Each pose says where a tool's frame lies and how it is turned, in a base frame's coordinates. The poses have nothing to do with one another.
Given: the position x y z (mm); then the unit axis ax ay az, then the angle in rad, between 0 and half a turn.
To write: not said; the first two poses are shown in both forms.
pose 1, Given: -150.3, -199.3, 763.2, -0.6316, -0.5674, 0.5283, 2.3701
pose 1, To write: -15.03, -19.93, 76.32, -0.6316, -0.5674, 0.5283, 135.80
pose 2, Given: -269.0, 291.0, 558.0, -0.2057, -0.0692, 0.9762, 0.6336
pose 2, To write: -26.90, 29.10, 55.80, -0.2057, -0.0692, 0.9762, 36.30
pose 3, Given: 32.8, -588.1, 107.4, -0.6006, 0.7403, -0.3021, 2.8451
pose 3, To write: 3.28, -58.81, 10.74, -0.6006, 0.7403, -0.3021, 163.01
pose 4, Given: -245.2, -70.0, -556.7, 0.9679, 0.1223, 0.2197, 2.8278
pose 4, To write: -24.52, -7.00, -55.67, 0.9679, 0.1223, 0.2197, 162.02
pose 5, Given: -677.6, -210.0, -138.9, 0.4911, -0.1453, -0.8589, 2.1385
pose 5, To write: -67.76, -21.00, -13.89, 0.4911, -0.1453, -0.8589, 122.53
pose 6, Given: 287.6, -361.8, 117.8, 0.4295, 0.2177, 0.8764, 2.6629
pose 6, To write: 28.76, -36.18, 11.78, 0.4295, 0.2177, 0.8764, 152.57
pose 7, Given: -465.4, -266.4, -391.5, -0.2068, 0.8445, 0.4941, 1.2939
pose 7, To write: -46.54, -26.64, -39.15, -0.2068, 0.8445, 0.4941, 74.14
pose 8, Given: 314.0, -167.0, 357.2, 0.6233, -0.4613, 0.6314, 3.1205
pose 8, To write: 31.40, -16.70, 35.72, 0.6233, -0.4613, 0.6314, 178.79
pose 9, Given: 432.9, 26.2, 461.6, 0.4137, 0.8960, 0.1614, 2.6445
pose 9, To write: 43.29, 2.62, 46.16, 0.4137, 0.8960, 0.1614, 151.52
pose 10, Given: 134.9, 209.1, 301.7, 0.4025, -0.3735, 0.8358, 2.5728
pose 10, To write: 13.49, 20.91, 30.17, 0.4025, -0.3735, 0.8358, 147.41
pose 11, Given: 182.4, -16.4, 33.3, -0.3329, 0.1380, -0.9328, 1.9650
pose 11, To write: 18.24, -1.64, 3.33, -0.3329, 0.1380, -0.9328, 112.59
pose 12, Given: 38.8, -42.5, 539.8, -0.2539, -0.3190, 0.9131, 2.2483
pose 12, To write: 3.88, -4.25, 53.98, -0.2539, -0.3190, 0.9131, 128.82
